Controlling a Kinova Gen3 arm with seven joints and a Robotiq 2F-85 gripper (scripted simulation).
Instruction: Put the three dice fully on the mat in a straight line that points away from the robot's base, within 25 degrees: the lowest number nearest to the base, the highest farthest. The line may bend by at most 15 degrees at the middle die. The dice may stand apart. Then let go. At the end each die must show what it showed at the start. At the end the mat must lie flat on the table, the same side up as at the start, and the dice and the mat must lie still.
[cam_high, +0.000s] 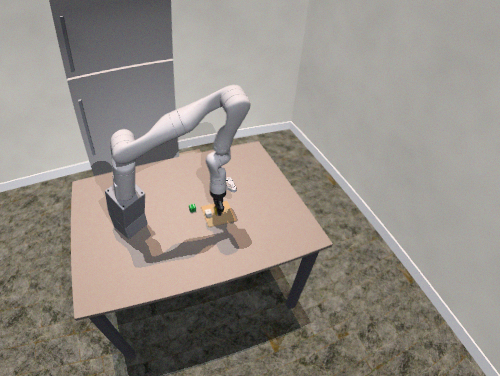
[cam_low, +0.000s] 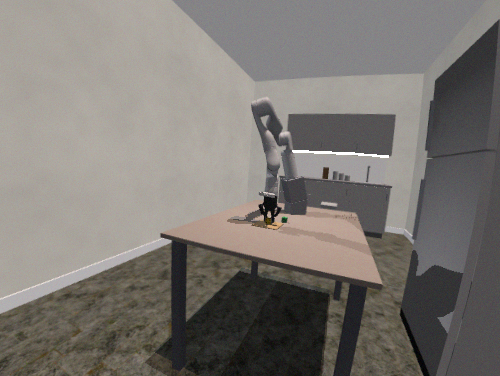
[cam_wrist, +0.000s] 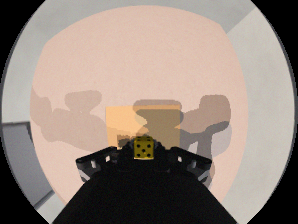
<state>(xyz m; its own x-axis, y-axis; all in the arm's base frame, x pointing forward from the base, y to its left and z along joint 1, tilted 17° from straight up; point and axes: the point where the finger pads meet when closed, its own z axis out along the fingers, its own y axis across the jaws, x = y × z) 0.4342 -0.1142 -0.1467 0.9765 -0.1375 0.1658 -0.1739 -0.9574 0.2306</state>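
Right now the yellow die is right at my hand. Also, from my hand: mat: 30 mm below; then white die: 50 mm behind, 10 mm to the left, 10 mm below; then green die: 110 mm behind, 80 mm to the left, 10 mm below.
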